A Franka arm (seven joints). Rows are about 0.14 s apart.
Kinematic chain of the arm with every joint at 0, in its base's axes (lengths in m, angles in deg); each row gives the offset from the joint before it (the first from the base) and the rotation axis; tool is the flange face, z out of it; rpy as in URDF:
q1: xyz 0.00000 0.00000 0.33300 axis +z
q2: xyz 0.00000 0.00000 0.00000 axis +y
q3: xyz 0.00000 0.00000 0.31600 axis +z
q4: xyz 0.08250 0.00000 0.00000 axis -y
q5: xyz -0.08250 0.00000 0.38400 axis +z
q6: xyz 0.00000 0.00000 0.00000 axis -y
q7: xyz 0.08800 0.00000 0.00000 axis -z
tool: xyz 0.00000 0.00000 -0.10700 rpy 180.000 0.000 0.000
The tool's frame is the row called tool.
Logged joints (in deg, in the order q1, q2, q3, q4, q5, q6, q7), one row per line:
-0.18 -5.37 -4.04 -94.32 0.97 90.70 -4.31
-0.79 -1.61 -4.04 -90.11 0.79 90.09 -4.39
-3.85 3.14 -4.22 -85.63 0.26 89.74 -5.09
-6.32 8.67 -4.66 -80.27 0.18 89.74 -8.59
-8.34 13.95 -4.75 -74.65 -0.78 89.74 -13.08
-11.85 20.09 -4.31 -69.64 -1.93 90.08 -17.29
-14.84 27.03 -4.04 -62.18 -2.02 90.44 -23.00
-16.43 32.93 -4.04 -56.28 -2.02 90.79 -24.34
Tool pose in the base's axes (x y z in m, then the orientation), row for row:
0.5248 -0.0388 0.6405 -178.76 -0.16 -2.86
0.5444 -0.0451 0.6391 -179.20 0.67 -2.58
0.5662 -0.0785 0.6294 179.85 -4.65 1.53
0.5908 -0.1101 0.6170 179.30 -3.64 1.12
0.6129 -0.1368 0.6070 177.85 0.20 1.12
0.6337 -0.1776 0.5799 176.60 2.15 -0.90
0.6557 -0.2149 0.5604 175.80 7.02 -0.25
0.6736 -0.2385 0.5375 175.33 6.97 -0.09
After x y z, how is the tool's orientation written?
As a rotation vector, in degrees.
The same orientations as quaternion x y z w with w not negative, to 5 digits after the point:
-0.99982 -0.00089 -0.01600 0.01062
-0.99987 0.00374 -0.01440 0.00681
0.99963 -0.02585 0.00850 0.00073
0.99976 -0.02030 0.00625 0.00576
0.99980 0.00112 0.00630 0.01873
0.99948 0.01217 -0.00509 0.02953
0.99858 0.03987 -0.00142 0.03542
0.99843 0.03969 -0.00051 0.03953

